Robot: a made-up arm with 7 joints. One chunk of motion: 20 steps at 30 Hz.
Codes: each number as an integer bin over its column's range. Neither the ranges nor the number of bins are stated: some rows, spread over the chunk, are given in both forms.
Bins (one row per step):
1: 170 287 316 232 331 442 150
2: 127 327 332 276 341 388 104
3: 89 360 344 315 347 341 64
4: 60 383 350 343 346 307 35
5: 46 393 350 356 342 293 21
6: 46 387 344 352 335 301 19
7: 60 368 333 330 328 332 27
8: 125 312 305 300 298 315 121
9: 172 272 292 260 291 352 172
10: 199 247 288 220 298 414 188
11: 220 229 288 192 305 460 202
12: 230 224 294 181 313 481 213
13: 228 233 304 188 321 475 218
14: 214 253 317 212 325 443 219
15: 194 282 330 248 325 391 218
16: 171 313 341 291 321 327 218
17: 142 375 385 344 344 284 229
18: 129 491 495 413 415 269 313
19: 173 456 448 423 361 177 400
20: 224 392 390 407 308 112 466
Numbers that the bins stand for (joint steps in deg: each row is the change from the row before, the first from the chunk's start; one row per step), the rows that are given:
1: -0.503 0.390 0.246 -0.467 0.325 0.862 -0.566
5: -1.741 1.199 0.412 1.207 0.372 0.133 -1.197
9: -0.483 0.276 0.129 -0.089 0.153 0.422 -0.459
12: 0.095 -0.090 0.138 -1.156 0.248 1.053 -0.258
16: -0.493 0.589 0.368 0.329 0.282 0.300 -0.233
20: 0.036 1.192 0.608 1.896 0.226 -0.752 0.980
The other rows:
2: -0.932 0.696 0.324 0.127 0.368 0.598 -0.791
3: -1.312 0.948 0.383 0.653 0.394 0.368 -0.987
4: -1.601 1.123 0.412 1.032 0.390 0.202 -1.129
6: -1.741 1.154 0.383 1.153 0.342 0.173 -1.207
7: -1.601 1.009 0.329 0.856 0.312 0.324 -1.168
8: -0.952 0.581 0.192 0.451 0.183 0.241 -0.708
10: -0.214 0.085 0.109 -0.629 0.183 0.725 -0.380
11: -0.004 -0.052 0.109 -1.007 0.213 0.950 -0.312
13: 0.076 -0.022 0.187 -1.061 0.282 1.024 -0.233
14: -0.064 0.131 0.251 -0.737 0.299 0.867 -0.229
15: -0.264 0.352 0.314 -0.251 0.299 0.613 -0.233
17: -0.783 1.062 0.584 1.045 0.381 0.089 -0.180
18: -0.913 1.947 1.122 1.977 0.687 0.016 0.231
19: -0.473 1.680 0.892 2.112 0.454 -0.434 0.657

